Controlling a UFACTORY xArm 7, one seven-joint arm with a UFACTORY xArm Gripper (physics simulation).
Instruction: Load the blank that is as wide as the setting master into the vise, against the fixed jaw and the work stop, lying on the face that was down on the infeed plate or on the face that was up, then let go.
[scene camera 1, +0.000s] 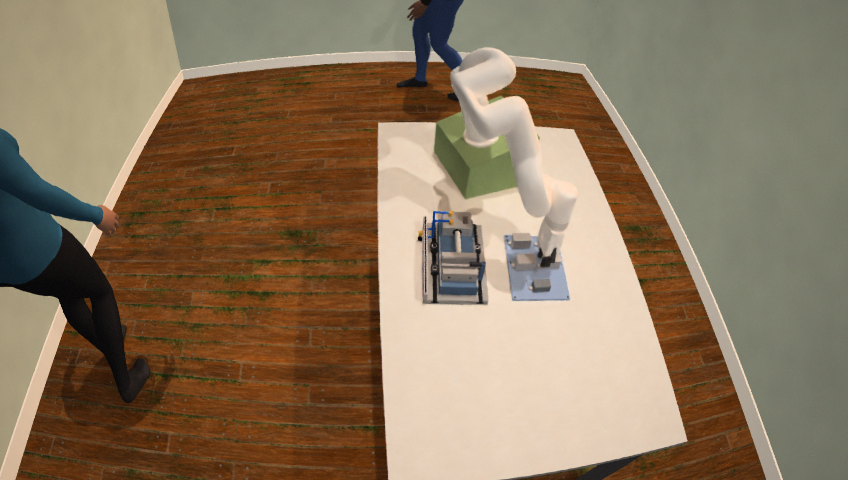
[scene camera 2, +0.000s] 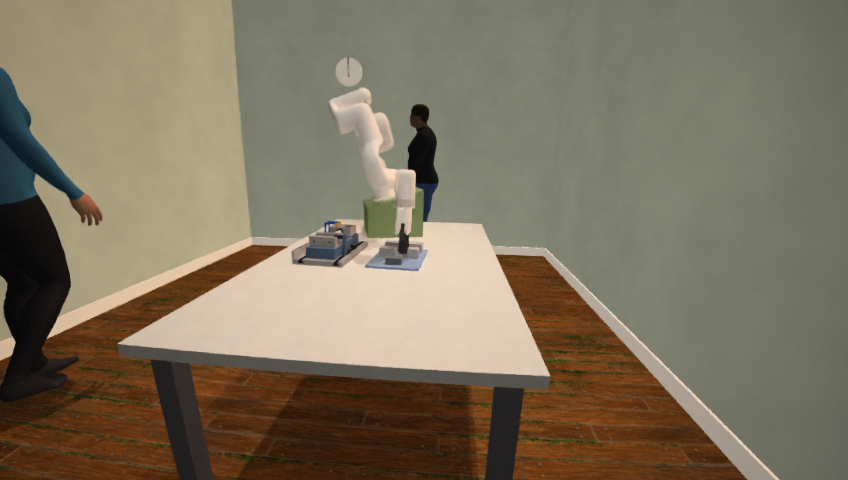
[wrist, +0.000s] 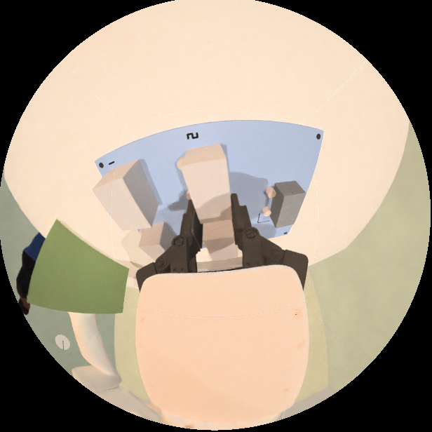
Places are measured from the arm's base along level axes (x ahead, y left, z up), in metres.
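Where they show: gripper, fingertip midpoint: (scene camera 1: 543, 261) (scene camera 2: 403, 252); arm's base, link origin: (scene camera 2: 385, 198).
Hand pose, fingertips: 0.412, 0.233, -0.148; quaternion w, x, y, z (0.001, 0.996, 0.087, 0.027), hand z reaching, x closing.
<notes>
Things, the pixels of their top centre, and the offset from my fingertips, as dx, dy, dz. "spot": a spot on its surface instead.
- infeed plate, surface spot: (scene camera 1: 553, 294) spot: +0.110, +0.036, -0.018
- vise, top centre: (scene camera 1: 457, 242) (scene camera 2: 332, 229) +0.029, -0.282, +0.072
- darker grey block, top centre: (scene camera 1: 542, 283) (scene camera 2: 393, 257) +0.090, -0.007, +0.006
- blue bracket, surface spot: (scene camera 1: 440, 212) spot: -0.075, -0.341, +0.082
My gripper (scene camera 1: 546, 261) (scene camera 2: 403, 248) (wrist: 214, 206) points down at the infeed plate (scene camera 1: 553, 294) (wrist: 250, 140). It is shut on a grey blank (scene camera 1: 558, 259) (wrist: 206, 185) in the plate's middle row, on the side away from the vise. The fingers straddle the blank's vise-side end; any gap under it is hidden. Another blank (scene camera 1: 525, 261) (wrist: 218, 232) stands on the vise side of it. The vise (scene camera 1: 459, 288) (scene camera 2: 324, 252), blue with grey jaws, stands left of the plate in scene camera 1. Which jaw touches the work stop cannot be told.
A darker grey block (scene camera 1: 541, 285) (scene camera 2: 393, 260) (wrist: 287, 205) lies at the plate's front beside small pins. At the back stand a grey blank (scene camera 1: 521, 240) (wrist: 156, 240) and a larger-looking one (wrist: 127, 195). A blue bracket (scene camera 1: 440, 212) rises behind the vise. Two people stand around the table.
</notes>
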